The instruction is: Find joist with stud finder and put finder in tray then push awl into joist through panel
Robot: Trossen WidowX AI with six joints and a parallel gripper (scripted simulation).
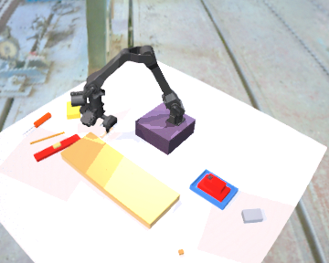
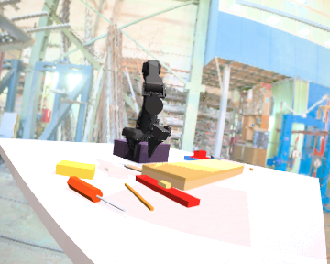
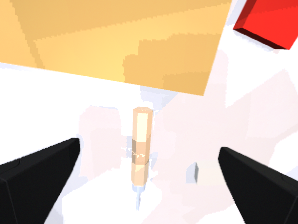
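My gripper tip is now 70 mm past the tan-handled pointed tool and 50 mm above it. Also, from my gripper tip: yellow block (40 mm behind, 240 mm to the right, 40 mm below); then small white piece (50 mm behind, 80 mm to the right, 50 mm below); then red level (180 mm ahead, 100 mm to the right, 40 mm below).
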